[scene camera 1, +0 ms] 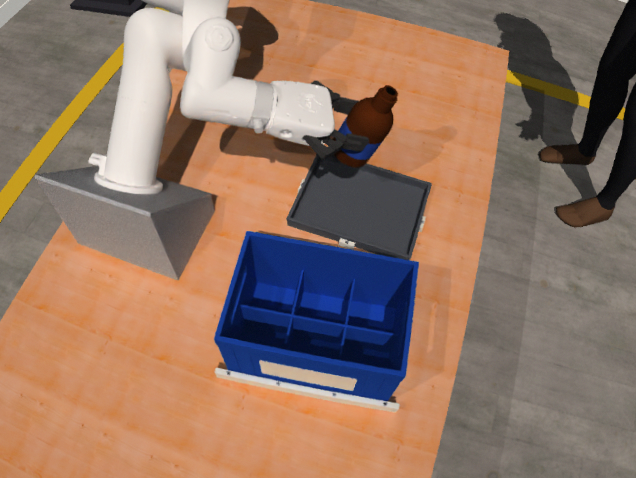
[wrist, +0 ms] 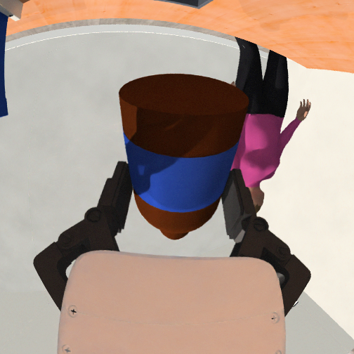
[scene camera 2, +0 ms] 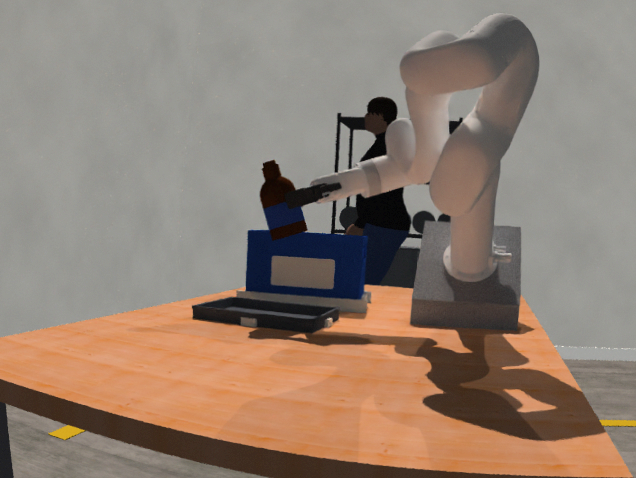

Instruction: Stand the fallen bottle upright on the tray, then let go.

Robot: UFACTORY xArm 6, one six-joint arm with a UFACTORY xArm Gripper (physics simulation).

Labels:
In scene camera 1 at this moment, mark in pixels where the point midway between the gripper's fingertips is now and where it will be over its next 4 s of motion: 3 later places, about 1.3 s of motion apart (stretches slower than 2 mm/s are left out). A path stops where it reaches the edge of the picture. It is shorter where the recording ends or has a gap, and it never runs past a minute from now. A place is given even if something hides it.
The gripper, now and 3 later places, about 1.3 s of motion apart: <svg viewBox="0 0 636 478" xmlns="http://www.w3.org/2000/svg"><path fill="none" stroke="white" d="M362 126L376 126L390 128L382 151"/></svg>

